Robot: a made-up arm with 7 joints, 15 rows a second.
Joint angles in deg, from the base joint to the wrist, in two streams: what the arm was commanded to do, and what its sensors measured. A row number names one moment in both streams.
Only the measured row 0 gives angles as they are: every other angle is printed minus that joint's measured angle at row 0.
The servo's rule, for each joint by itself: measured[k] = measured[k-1] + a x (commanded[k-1-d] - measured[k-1]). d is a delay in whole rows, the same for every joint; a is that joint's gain. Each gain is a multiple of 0.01, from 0.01 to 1. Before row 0 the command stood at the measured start. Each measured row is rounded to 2 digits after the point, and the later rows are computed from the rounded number. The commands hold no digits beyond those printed.
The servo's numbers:
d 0
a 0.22 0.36 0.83 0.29 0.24 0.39 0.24
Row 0, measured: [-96.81 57.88 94.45 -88.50 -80.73 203.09 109.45]
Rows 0 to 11, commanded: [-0.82 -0.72 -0.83 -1.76 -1.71 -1.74 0.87]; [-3.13 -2.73 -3.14 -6.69 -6.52 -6.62 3.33]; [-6.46 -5.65 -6.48 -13.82 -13.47 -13.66 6.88]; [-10.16 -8.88 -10.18 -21.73 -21.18 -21.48 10.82]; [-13.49 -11.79 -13.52 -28.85 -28.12 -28.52 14.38]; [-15.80 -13.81 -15.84 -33.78 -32.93 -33.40 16.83]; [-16.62 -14.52 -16.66 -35.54 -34.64 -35.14 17.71]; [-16.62 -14.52 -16.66 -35.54 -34.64 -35.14 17.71]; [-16.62 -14.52 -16.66 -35.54 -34.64 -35.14 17.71]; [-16.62 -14.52 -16.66 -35.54 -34.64 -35.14 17.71]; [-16.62 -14.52 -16.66 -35.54 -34.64 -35.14 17.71]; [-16.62 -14.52 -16.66 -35.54 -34.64 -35.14 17.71]
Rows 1 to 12, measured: [-0.18 -0.26 -0.69 -0.51 -0.41 -0.68 0.21]; [-0.83 -1.15 -2.72 -2.30 -1.88 -3.00 0.96]; [-2.07 -2.77 -5.84 -5.64 -4.66 -7.16 2.38]; [-3.85 -4.97 -9.44 -10.31 -8.62 -12.74 4.41]; [-5.97 -7.43 -12.83 -15.69 -13.30 -18.89 6.80]; [-8.13 -9.73 -15.33 -20.94 -18.01 -24.55 9.21]; [-10.00 -11.45 -16.43 -25.17 -22.00 -28.68 11.25]; [-11.46 -12.56 -16.62 -28.18 -25.03 -31.20 12.80]; [-12.60 -13.27 -16.65 -30.31 -27.34 -32.74 13.98]; [-13.48 -13.72 -16.66 -31.83 -29.09 -33.68 14.88]; [-14.17 -14.01 -16.66 -32.91 -30.42 -34.25 15.56]; [-14.71 -14.19 -16.66 -33.67 -31.43 -34.60 16.08]
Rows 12 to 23, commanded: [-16.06 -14.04 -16.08 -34.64 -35.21 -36.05 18.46]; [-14.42 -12.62 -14.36 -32.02 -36.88 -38.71 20.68]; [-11.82 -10.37 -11.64 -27.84 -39.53 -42.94 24.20]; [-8.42 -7.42 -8.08 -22.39 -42.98 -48.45 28.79]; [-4.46 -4.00 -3.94 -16.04 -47.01 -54.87 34.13]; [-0.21 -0.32 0.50 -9.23 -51.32 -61.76 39.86]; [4.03 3.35 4.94 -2.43 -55.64 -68.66 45.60]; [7.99 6.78 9.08 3.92 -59.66 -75.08 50.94]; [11.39 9.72 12.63 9.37 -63.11 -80.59 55.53]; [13.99 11.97 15.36 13.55 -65.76 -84.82 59.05]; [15.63 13.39 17.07 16.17 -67.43 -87.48 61.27]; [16.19 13.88 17.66 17.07 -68.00 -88.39 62.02]
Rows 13 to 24, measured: [-15.01 -14.14 -16.18 -33.95 -32.34 -35.17 16.65]; [-14.88 -13.59 -14.67 -33.39 -33.43 -36.55 17.62]; [-14.21 -12.43 -12.16 -31.78 -34.89 -39.04 19.20]; [-12.94 -10.63 -8.77 -29.06 -36.83 -42.71 21.50]; [-11.07 -8.24 -4.76 -25.28 -39.27 -47.45 24.53]; [-8.68 -5.39 -0.39 -20.63 -42.16 -53.03 28.21]; [-5.88 -2.24 4.03 -15.35 -45.40 -59.13 32.38]; [-2.83 1.01 8.22 -9.76 -48.82 -65.35 36.83]; [0.30 4.15 11.88 -4.21 -52.25 -71.29 41.32]; [3.31 6.97 14.77 0.94 -55.49 -76.57 45.58]; [6.02 9.28 16.68 5.36 -58.36 -80.82 49.35]; [8.26 10.94 17.49 8.76 -60.67 -83.77 52.39]
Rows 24 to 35, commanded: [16.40 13.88 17.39 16.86 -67.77 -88.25 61.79]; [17.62 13.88 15.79 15.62 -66.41 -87.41 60.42]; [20.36 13.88 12.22 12.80 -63.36 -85.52 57.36]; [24.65 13.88 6.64 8.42 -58.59 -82.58 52.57]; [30.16 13.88 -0.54 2.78 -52.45 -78.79 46.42]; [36.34 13.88 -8.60 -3.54 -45.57 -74.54 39.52]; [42.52 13.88 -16.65 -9.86 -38.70 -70.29 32.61]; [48.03 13.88 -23.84 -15.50 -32.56 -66.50 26.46]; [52.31 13.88 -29.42 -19.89 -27.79 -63.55 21.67]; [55.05 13.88 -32.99 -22.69 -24.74 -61.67 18.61]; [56.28 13.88 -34.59 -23.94 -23.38 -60.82 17.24]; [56.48 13.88 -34.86 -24.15 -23.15 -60.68 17.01]
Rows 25 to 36, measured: [10.05 12.00 17.41 11.11 -62.37 -85.52 54.65]; [11.72 12.68 16.07 12.42 -63.34 -86.26 56.03]; [13.62 13.11 12.87 12.53 -63.34 -85.97 56.35]; [16.05 13.39 7.70 11.34 -62.20 -84.65 55.44]; [19.15 13.57 0.86 8.86 -59.86 -82.36 53.28]; [22.93 13.68 -6.99 5.26 -56.43 -79.31 49.98]; [27.24 13.75 -15.01 0.88 -52.17 -75.79 45.81]; [31.81 13.80 -22.34 -3.87 -47.46 -72.17 41.17]; [36.32 13.83 -28.22 -8.52 -42.74 -68.81 36.49]; [40.44 13.85 -32.18 -12.63 -38.42 -66.03 32.20]; [43.92 13.86 -34.18 -15.91 -34.81 -64.00 28.61]; [46.68 13.87 -34.74 -18.30 -32.01 -62.71 25.83]
